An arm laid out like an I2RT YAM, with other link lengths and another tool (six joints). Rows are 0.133 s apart.
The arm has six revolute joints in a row. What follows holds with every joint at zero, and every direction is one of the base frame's. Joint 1 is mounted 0.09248 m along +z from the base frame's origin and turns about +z. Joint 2 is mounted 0.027 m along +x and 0.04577 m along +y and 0.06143 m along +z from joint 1 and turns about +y. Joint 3 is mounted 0.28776 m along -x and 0.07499 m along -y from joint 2 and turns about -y. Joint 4 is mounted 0.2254 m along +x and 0.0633 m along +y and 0.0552 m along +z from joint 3 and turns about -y. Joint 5 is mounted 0.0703 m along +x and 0.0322 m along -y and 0.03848 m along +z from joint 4 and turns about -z. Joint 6 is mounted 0.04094 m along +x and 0.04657 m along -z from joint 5 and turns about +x. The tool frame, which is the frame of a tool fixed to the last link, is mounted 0.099 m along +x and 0.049 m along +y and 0.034 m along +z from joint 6; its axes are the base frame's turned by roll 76.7, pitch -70.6 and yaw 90 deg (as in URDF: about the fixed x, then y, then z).
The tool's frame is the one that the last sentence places.
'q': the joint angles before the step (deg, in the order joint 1, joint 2, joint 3, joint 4, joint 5, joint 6). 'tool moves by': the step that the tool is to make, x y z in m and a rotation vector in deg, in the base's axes. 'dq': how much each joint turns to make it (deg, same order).
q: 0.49 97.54 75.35 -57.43 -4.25 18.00
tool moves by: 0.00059 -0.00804 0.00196 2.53 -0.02 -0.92
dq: -2.38 0.00 -0.06 -0.05 -2.75 -0.99
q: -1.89 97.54 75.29 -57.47 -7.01 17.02
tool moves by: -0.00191 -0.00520 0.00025 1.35 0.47 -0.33
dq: -1.49 -0.01 -0.10 -0.57 -1.51 -0.92
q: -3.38 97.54 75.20 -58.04 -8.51 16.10
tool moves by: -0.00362 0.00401 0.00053 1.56 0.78 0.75
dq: -0.06 0.00 0.00 -0.97 -1.62 -0.57
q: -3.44 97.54 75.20 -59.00 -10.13 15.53
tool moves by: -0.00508 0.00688 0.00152 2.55 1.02 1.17
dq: 0.00 0.00 0.00 -1.34 -2.62 -0.83
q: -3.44 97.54 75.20 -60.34 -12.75 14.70
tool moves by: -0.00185 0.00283 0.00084 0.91 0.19 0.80
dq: 0.00 0.00 0.00 -0.41 -0.99 -0.71
